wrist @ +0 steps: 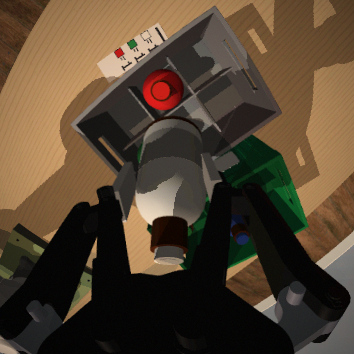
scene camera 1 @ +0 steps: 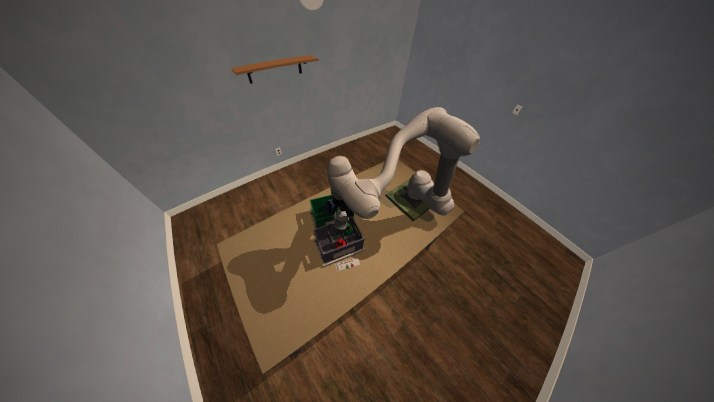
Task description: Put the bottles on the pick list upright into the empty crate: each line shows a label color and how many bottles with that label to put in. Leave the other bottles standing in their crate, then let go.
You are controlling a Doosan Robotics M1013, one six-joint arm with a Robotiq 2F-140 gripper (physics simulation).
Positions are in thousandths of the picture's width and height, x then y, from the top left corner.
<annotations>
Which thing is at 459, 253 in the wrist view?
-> A red bottle.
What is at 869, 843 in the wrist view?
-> My gripper.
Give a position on a pick list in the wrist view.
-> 352, 162
</annotations>
